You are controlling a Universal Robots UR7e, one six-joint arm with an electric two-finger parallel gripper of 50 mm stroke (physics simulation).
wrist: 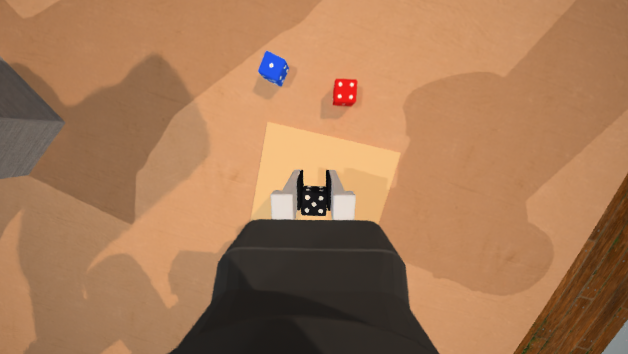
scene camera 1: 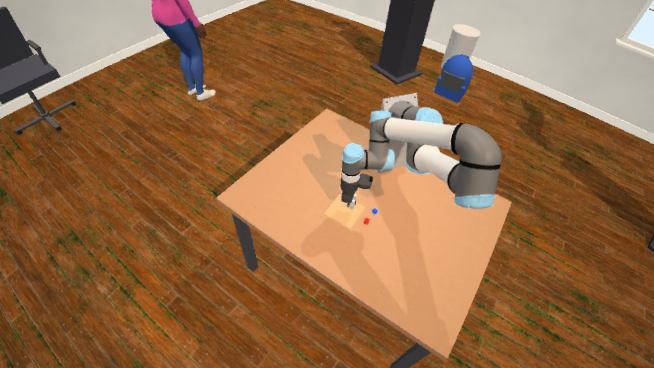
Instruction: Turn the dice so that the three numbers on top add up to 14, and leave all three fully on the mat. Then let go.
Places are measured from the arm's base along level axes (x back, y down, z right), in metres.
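Pixels of known places: gripper, fingertip midpoint: (wrist: 314, 182) (scene camera 1: 352, 206); arm's base at its link origin: (scene camera 1: 400, 117).
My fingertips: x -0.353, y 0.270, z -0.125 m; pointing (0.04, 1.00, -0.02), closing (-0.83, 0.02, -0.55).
For each thing: its middle in the pictures, then the offset to it from my fingertips. Level surfaces: height alone.
- black die at the middle of its body: (wrist: 314, 200) dx -0.007, dy -0.008, dz +0.011 m
- yellow mat at the middle of its body: (wrist: 318, 200) (scene camera 1: 344, 210) dx -0.020, dy +0.043, dz +0.024 m
- red die at the middle of its body: (wrist: 344, 93) (scene camera 1: 366, 221) dx +0.021, dy +0.035, dz -0.081 m
- blue die at the middle of its body: (wrist: 274, 69) (scene camera 1: 374, 211) dx +0.088, dy +0.035, dz -0.062 m
- wooden table at its surface level: dy +0.045 m
My gripper (scene camera 1: 352, 205) (wrist: 314, 182) is shut on the black die (wrist: 314, 201), which shows five pips on the face toward the wrist camera. It holds the die over the yellow mat (scene camera 1: 345, 220) (wrist: 325, 145); how high above the mat is hard to tell. The red die (scene camera 1: 366, 221) (wrist: 345, 92) lies on the table off the mat, with four pips on top. The blue die (scene camera 1: 374, 211) (wrist: 272, 67) lies on the table off the mat, farther from it than the red one in the wrist view, with one pip on top. The black die's underside is hidden.
The wooden table (scene camera 1: 280, 185) (wrist: 225, 145) carries the mat and dice. The arm's shadows fall across the table. A grey block-like part (wrist: 25, 130) shows at the left edge of the wrist view. The table's edge and wooden floor (wrist: 590, 280) show at its lower right.
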